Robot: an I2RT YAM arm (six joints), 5 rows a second.
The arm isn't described. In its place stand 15 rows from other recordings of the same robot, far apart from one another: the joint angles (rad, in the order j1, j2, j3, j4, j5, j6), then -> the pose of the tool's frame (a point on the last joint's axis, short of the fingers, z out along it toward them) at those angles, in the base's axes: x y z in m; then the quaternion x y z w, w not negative.
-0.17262 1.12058 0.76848 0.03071 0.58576 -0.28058 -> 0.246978 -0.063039 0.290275 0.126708 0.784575 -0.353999 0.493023
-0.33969 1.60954 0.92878 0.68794 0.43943 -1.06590 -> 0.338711 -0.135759 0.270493 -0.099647 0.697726 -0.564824 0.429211
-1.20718 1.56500 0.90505 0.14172 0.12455 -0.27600 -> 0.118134 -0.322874 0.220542 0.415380 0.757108 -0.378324 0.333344
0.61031 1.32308 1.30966 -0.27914 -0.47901 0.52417 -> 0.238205 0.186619 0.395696 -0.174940 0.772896 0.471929 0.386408
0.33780 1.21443 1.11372 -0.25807 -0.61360 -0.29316 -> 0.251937 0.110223 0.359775 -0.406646 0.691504 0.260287 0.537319
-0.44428 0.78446 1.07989 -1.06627 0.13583 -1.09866 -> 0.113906 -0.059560 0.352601 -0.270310 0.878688 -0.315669 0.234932
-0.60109 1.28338 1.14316 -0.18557 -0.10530 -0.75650 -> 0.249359 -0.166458 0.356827 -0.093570 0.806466 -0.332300 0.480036
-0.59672 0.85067 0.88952 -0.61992 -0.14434 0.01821 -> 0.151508 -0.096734 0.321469 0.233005 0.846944 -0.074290 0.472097
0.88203 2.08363 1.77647 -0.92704 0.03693 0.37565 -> 0.279016 0.336847 0.223229 -0.243918 0.955052 0.083790 0.146147
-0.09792 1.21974 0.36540 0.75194 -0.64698 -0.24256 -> 0.238186 -0.001836 0.205572 -0.263278 0.686634 0.124949 0.666038
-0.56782 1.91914 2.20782 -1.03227 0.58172 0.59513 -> 0.330297 -0.233897 0.418683 0.578134 0.669744 -0.257313 0.388580
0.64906 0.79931 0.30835 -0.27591 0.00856 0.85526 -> 0.127017 0.095989 0.164110 0.096379 0.915227 0.264414 0.288367
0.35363 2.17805 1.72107 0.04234 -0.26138 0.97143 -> 0.481055 0.187387 0.232376 0.184605 0.812717 0.419294 0.360005
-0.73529 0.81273 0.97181 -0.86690 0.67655 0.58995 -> 0.094966 -0.115950 0.337101 0.636552 0.590157 -0.329293 0.371594
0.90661 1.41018 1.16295 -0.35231 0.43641 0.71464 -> 0.207711 0.240921 0.312363 0.017831 0.869121 0.198334 0.452742
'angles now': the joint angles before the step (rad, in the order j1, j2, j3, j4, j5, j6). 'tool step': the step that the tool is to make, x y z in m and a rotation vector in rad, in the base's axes. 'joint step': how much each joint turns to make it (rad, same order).
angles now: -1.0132 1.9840 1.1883 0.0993 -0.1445 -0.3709
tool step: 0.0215 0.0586 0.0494 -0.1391 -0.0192 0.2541
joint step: 0.1208 -0.2139 -0.1080 -0.0053 -0.0676 -0.1342
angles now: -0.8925 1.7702 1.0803 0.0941 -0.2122 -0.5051
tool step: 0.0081 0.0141 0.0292 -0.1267 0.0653 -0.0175
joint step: 0.0513 -0.0690 0.0283 -0.0538 0.1293 -0.0741
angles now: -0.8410 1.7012 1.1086 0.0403 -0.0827 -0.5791
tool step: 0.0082 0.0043 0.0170 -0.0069 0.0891 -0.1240
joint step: 0.0393 -0.0044 0.0870 -0.1473 0.1749 0.0310
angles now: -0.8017 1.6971 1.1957 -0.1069 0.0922 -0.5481
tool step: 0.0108 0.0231 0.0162 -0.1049 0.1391 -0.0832
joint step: 0.0847 -0.0371 0.0275 -0.0842 0.2364 -0.0438
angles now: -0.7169 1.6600 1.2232 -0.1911 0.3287 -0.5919
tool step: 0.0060 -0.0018 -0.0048 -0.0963 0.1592 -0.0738
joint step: 0.0222 0.0366 0.0222 -0.0066 0.1824 -0.0926
